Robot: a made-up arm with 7 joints. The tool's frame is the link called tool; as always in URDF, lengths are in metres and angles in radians. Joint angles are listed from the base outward.
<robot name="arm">
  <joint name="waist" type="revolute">
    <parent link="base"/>
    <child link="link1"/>
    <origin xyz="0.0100 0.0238 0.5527" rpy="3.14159 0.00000 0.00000"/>
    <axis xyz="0 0 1"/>
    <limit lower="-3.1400" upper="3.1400"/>
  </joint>
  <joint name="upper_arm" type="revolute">
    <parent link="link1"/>
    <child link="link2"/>
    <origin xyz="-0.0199 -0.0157 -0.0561" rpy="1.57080 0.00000 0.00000"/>
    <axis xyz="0 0 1"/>
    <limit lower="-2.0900" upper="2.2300"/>
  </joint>
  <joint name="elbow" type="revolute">
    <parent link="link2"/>
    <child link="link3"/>
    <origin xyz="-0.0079 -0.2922 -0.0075" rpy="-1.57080 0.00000 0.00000"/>
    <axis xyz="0 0 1"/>
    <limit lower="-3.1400" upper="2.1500"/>
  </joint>
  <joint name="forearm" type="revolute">
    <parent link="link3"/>
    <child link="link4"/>
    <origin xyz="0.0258 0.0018 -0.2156" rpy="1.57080 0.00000 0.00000"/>
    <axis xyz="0 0 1"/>
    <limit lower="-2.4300" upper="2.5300"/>
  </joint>
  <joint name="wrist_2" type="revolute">
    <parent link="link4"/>
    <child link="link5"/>
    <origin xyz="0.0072 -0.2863 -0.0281" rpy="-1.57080 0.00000 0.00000"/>
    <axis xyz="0 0 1"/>
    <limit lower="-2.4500" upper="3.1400"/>
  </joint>
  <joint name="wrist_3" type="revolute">
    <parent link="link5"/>
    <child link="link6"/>
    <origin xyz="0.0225 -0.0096 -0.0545" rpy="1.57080 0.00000 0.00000"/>
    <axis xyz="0 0 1"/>
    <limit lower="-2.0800" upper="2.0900"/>
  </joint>
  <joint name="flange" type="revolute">
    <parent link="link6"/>
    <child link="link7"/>
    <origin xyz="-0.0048 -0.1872 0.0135" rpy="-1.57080 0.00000 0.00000"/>
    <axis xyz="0 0 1"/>
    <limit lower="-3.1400" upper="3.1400"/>
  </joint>
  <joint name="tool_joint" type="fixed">
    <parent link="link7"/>
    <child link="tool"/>
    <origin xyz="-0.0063 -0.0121 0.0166" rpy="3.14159 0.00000 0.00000"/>
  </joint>
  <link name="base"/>
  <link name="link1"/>
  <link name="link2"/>
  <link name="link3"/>
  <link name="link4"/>
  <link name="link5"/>
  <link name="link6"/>
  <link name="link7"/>
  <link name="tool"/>
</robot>
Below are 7 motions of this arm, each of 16 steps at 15 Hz.
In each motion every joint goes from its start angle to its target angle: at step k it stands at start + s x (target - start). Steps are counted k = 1, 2, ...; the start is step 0. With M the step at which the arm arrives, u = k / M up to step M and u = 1 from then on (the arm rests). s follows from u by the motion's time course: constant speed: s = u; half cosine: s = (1 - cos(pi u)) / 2; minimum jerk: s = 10 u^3 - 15 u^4 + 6 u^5.
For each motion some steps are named. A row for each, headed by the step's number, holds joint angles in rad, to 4 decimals.
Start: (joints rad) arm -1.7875 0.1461 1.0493 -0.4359 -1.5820 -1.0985 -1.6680
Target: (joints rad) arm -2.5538 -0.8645 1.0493 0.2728 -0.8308 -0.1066 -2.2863
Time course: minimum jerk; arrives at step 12
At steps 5, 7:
5: -2.0531 -0.2042 1.0493 -0.1903 -1.3216 -0.7547 -1.8823
7: -2.2882 -0.5142 1.0493 0.0272 -1.0912 -0.4504 -2.0720

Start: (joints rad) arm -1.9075 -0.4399 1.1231 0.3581 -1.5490 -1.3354 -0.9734
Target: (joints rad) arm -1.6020 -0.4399 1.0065 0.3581 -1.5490 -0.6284 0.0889
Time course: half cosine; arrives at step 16
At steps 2, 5, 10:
2: -1.8959 -0.4399 1.1187 0.3581 -1.5490 -1.3085 -0.9330
5: -1.8396 -0.4399 1.0972 0.3581 -1.5490 -1.1783 -0.7373
10: -1.6963 -0.4399 1.0425 0.3581 -1.5490 -0.8466 -0.2390

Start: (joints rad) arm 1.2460 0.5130 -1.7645 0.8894 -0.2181 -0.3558 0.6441
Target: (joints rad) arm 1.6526 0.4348 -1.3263 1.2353 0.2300 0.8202 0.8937
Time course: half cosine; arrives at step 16
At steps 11, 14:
11: 1.5622 0.4522 -1.4237 1.1584 0.1304 0.5589 0.8382
14: 1.6371 0.4378 -1.3430 1.2221 0.2129 0.7754 0.8842

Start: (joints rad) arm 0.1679 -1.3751 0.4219 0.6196 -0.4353 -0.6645 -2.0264
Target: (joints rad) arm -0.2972 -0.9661 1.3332 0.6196 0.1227 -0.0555 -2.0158
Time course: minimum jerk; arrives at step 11
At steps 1, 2, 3, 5, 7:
1: 0.1649 -1.3724 0.4278 0.6196 -0.4317 -0.6605 -2.0263
2: 0.1470 -1.3567 0.4628 0.6196 -0.4102 -0.6372 -2.0259
3: 0.1079 -1.3224 0.5394 0.6196 -0.3634 -0.5860 -2.0250
5: -0.0252 -1.2053 0.8003 0.6196 -0.2036 -0.4116 -2.0220
7: -0.1778 -1.0711 1.0993 0.6196 -0.0205 -0.2118 -2.0185

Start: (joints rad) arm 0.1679 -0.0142 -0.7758 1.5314 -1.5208 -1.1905 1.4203
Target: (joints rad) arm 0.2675 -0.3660 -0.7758 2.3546 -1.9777 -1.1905 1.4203
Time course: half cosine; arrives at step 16
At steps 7, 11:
7: 0.2080 -0.1558 -0.7758 1.8627 -1.7047 -1.1905 1.4203
11: 0.2454 -0.2878 -0.7758 2.1717 -1.8762 -1.1905 1.4203

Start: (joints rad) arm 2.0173 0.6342 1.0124 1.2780 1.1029 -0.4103 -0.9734
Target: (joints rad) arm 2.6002 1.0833 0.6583 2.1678 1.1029 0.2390 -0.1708
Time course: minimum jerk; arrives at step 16
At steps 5, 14, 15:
5: 2.1222 0.7150 0.9487 1.4382 1.1029 -0.2934 -0.8289
14: 2.5908 1.0761 0.6640 2.1535 1.1029 0.2286 -0.1837
15: 2.5989 1.0823 0.6591 2.1658 1.1029 0.2376 -0.1726

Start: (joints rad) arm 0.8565 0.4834 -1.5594 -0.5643 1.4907 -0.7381 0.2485
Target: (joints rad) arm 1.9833 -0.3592 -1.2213 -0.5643 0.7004 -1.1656 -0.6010
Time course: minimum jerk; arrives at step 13
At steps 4, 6, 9, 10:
4: 1.0519 0.3373 -1.5008 -0.5643 1.3537 -0.8122 0.1012
6: 1.3390 0.1226 -1.4146 -0.5643 1.1523 -0.9211 -0.1152
9: 1.7879 -0.2131 -1.2799 -0.5643 0.8374 -1.0915 -0.4537
10: 1.8883 -0.2882 -1.2498 -0.5643 0.7670 -1.1296 -0.5294

